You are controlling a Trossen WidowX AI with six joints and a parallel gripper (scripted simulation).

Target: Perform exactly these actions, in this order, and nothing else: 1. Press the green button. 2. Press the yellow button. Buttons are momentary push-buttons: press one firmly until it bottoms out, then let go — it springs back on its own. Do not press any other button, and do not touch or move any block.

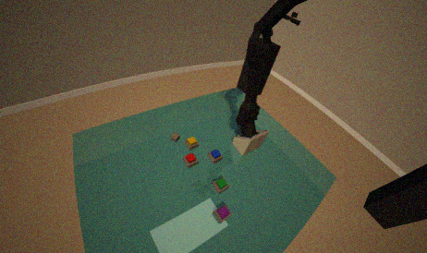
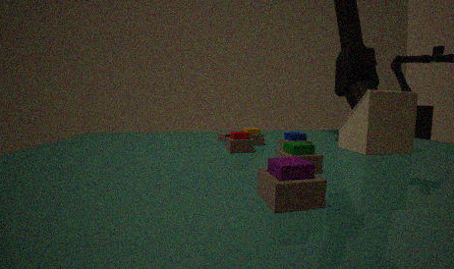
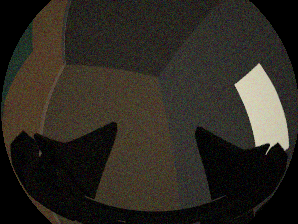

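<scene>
Now: gripper tip 760 mm above the green button, 290 mm to the right of it and 70 mm short of it. Also, from my gripper tip: red button: 760 mm below, 140 mm to the left, 130 mm ahead; then yellow button: 760 mm below, 80 mm ahead, 50 mm to the left; then tan block: 780 mm below, 130 mm ahead, 10 mm to the right.
</scene>
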